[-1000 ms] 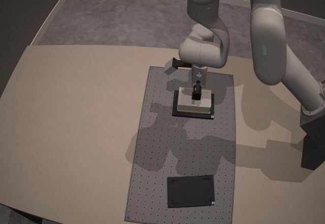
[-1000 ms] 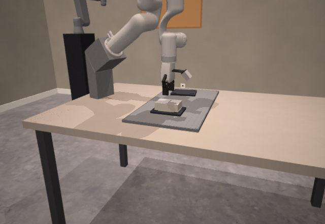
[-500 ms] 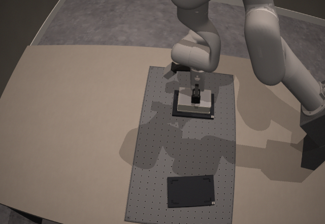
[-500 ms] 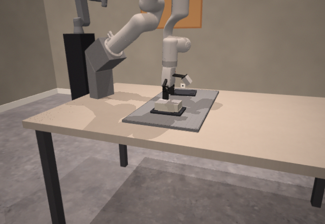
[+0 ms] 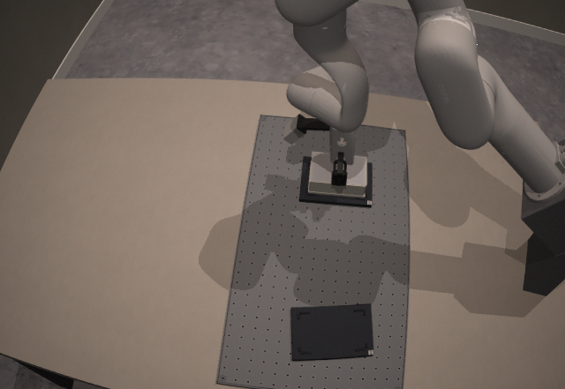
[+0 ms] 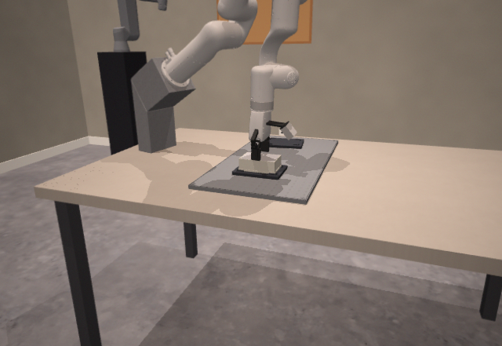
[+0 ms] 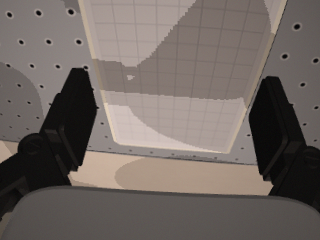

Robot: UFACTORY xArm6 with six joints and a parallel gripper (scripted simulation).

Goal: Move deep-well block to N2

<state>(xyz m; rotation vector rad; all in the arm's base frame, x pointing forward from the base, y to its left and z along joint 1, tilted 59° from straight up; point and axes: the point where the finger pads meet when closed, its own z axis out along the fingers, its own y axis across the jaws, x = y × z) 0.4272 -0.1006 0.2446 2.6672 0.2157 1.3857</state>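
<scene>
The 96-well deep-well block lies 30 mm below my hand. Also, from my hand: plate nest N2: 40 mm behind, 370 mm to the left, 60 mm below; plate nest N1: 60 mm below; white corner mark: 120 mm behind, 410 mm to the left, 60 mm below.
</scene>
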